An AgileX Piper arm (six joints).
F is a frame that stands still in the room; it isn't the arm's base.
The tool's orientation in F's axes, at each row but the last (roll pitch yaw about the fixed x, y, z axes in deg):
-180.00 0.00 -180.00
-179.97 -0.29 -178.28
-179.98 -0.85 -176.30
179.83 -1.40 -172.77
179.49 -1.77 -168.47
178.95 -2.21 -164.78
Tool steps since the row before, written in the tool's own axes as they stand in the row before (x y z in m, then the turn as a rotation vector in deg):
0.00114 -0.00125 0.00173 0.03 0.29 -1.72
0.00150 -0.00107 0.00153 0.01 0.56 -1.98
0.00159 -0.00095 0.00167 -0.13 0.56 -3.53
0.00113 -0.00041 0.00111 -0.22 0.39 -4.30
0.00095 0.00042 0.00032 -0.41 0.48 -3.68
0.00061 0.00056 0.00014 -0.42 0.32 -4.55
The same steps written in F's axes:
-0.00114 -0.00125 -0.00173 -0.03 0.29 1.72
-0.00147 -0.00112 -0.00152 -0.02 0.56 1.98
-0.00155 -0.00105 -0.00165 0.15 0.57 3.53
-0.00110 -0.00055 -0.00108 0.27 0.42 4.29
-0.00102 0.00022 -0.00029 0.42 0.54 3.67
-0.00074 0.00038 -0.00011 0.51 0.38 4.54

